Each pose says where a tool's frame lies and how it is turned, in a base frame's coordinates. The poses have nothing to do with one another.
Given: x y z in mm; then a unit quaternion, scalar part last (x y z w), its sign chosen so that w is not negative.
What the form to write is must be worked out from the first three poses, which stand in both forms.
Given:
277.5, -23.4, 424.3, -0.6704, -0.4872, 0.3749, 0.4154
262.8, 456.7, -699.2, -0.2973, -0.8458, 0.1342, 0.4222
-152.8, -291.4, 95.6, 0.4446, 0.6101, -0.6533, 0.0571
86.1, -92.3, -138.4, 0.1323, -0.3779, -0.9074, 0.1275
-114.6, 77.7, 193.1, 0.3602, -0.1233, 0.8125, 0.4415
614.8, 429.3, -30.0, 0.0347, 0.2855, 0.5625, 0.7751
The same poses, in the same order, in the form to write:
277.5, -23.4, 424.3, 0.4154, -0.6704, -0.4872, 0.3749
262.8, 456.7, -699.2, 0.4222, -0.2973, -0.8458, 0.1342
-152.8, -291.4, 95.6, 0.0571, 0.4446, 0.6101, -0.6533
86.1, -92.3, -138.4, 0.1275, 0.1323, -0.3779, -0.9074
-114.6, 77.7, 193.1, 0.4415, 0.3602, -0.1233, 0.8125
614.8, 429.3, -30.0, 0.7751, 0.0347, 0.2855, 0.5625

